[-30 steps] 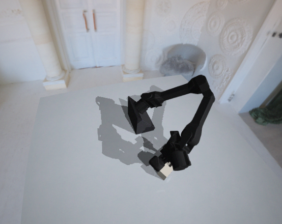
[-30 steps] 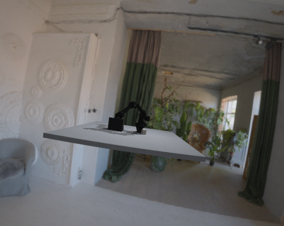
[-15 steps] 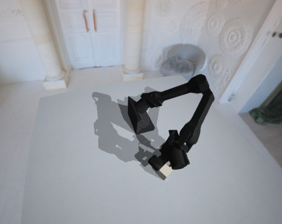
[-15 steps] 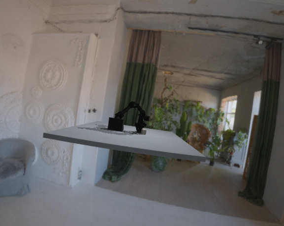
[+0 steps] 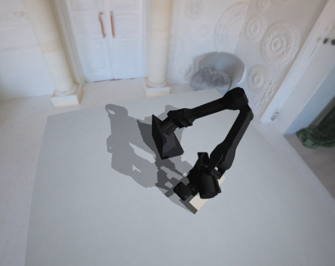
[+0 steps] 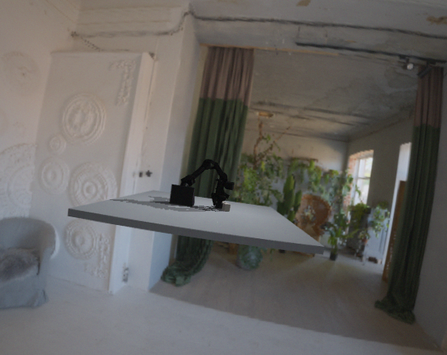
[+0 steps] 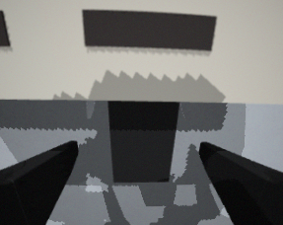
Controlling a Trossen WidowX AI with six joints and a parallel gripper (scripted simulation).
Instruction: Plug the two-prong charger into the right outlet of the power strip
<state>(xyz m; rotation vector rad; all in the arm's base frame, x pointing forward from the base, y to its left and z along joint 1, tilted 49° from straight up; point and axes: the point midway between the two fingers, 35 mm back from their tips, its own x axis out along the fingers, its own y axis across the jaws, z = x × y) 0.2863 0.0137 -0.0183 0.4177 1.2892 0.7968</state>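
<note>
Right now my gripper tip is 4 cm short of the two-prong charger, 1 cm to the right of it and 1 cm below it.
</note>
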